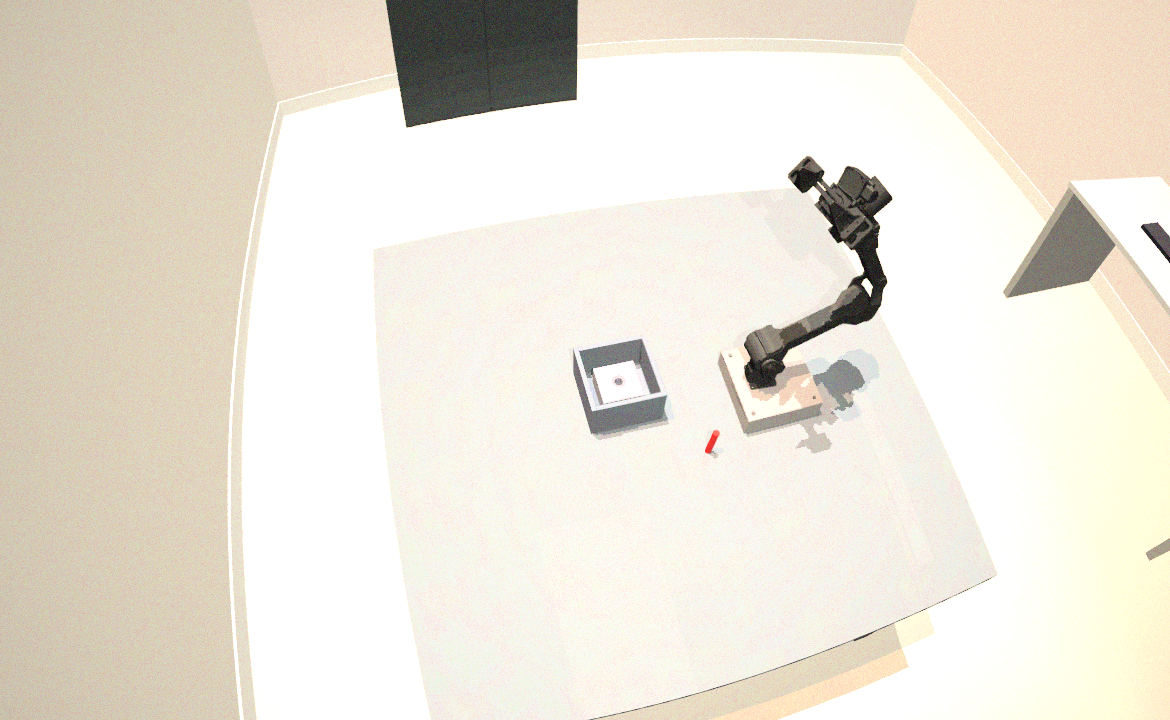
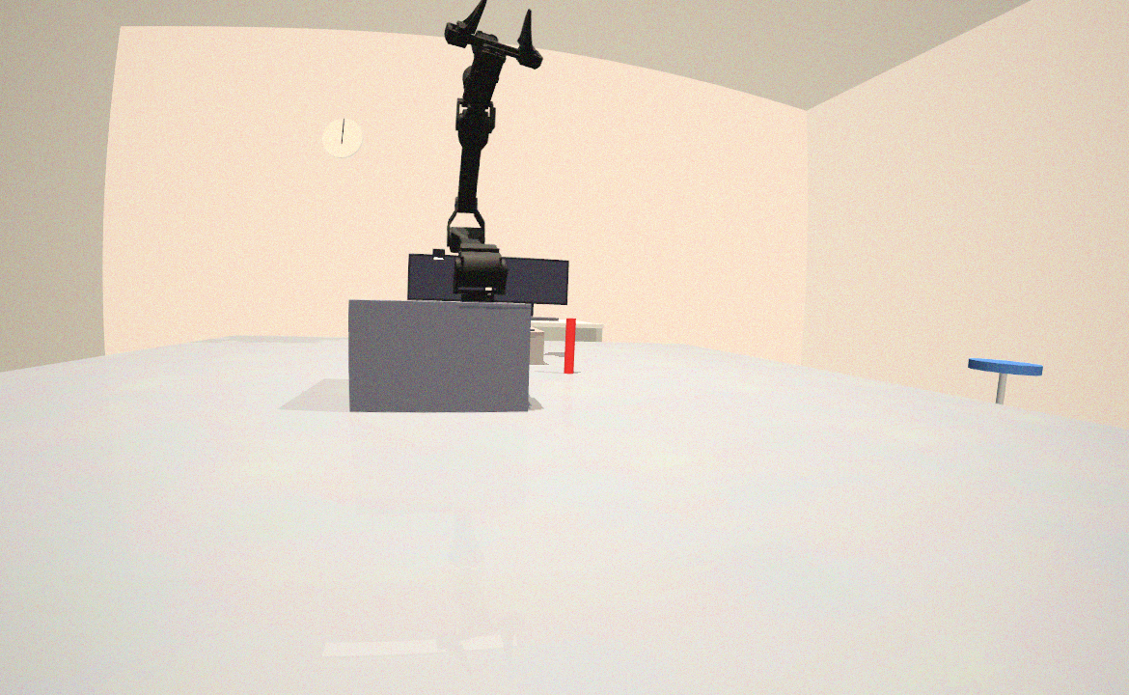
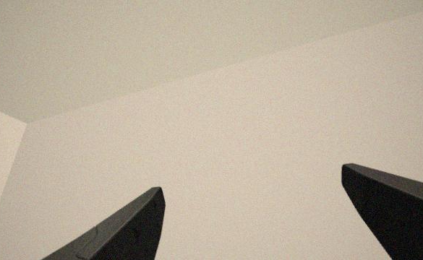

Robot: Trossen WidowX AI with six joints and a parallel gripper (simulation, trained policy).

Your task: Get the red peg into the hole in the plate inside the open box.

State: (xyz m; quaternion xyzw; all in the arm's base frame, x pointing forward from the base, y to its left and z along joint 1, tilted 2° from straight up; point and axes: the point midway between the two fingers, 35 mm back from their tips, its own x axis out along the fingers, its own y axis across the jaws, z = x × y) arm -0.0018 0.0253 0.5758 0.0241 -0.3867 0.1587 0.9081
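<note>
Now: gripper tip 120 mm short of the red peg, 120 mm to the right of it and 610 mm above it. Round my gripper tip: plate 290 mm ahead, 50 mm to the right, 610 mm below; then grey box 290 mm ahead, 50 mm to the right, 630 mm below.
</note>
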